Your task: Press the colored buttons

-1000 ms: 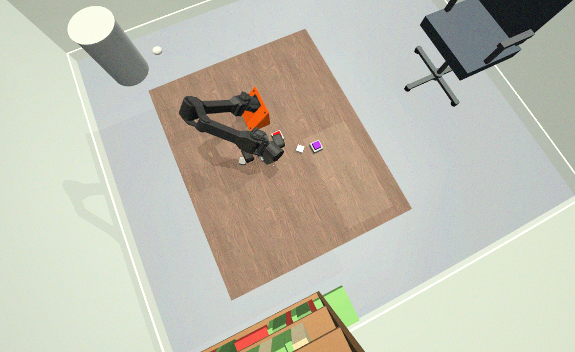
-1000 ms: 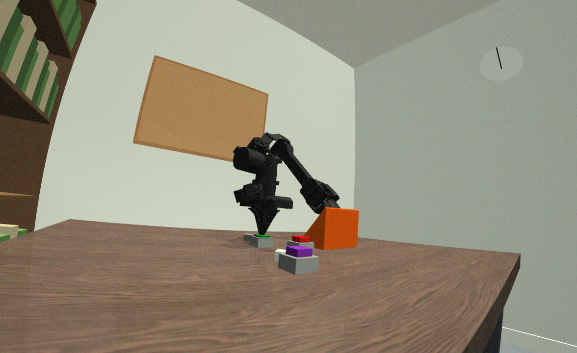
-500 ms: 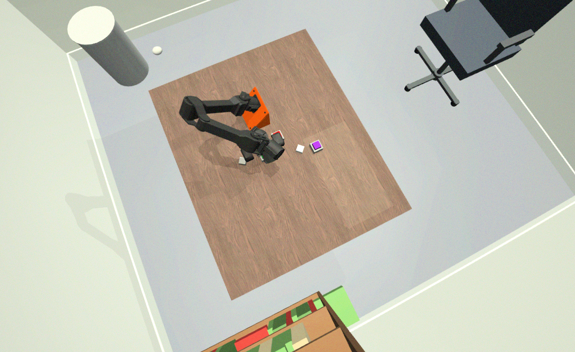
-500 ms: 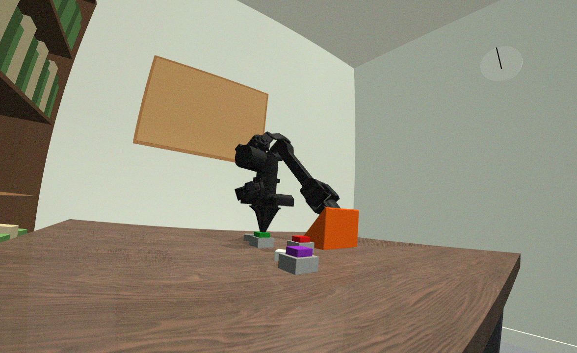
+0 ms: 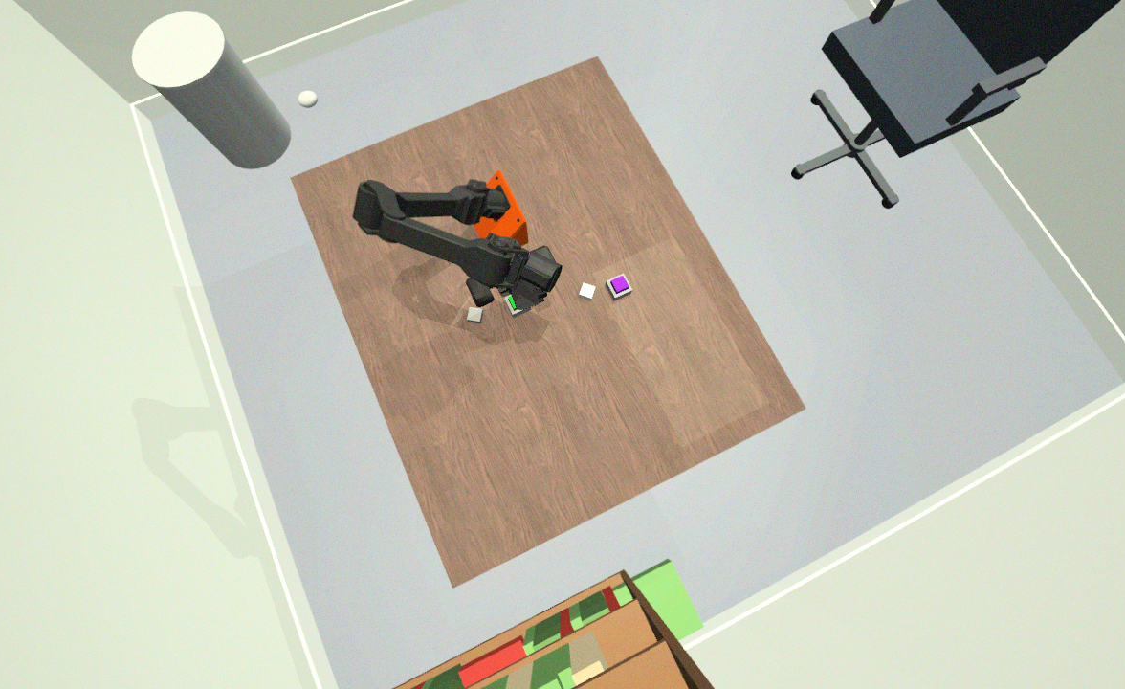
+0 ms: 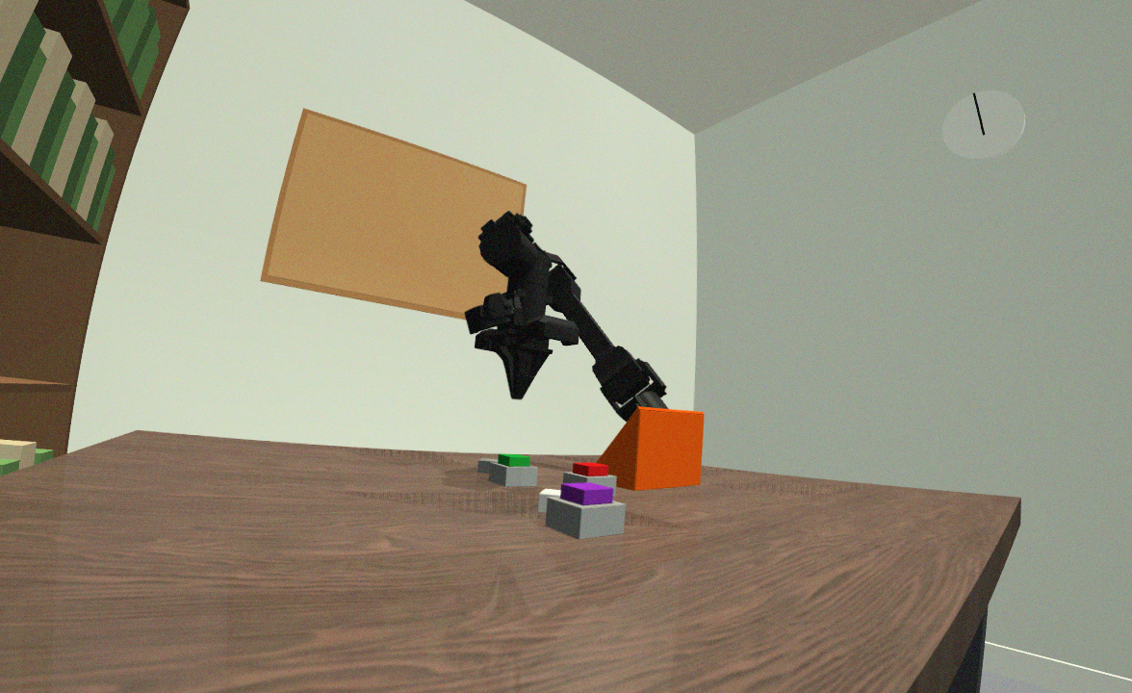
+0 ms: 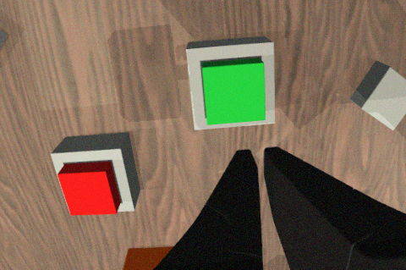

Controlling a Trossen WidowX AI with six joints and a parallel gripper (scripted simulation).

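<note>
The red button lies 90 mm to the left of my gripper tip, 80 mm below it and 60 mm behind it. The rest, counted from my gripper tip: purple button: 240 mm to the left, 80 mm below, 60 mm ahead; then green button: 80 mm below; then white block: 170 mm to the left, 110 mm below, 40 mm ahead.
</note>
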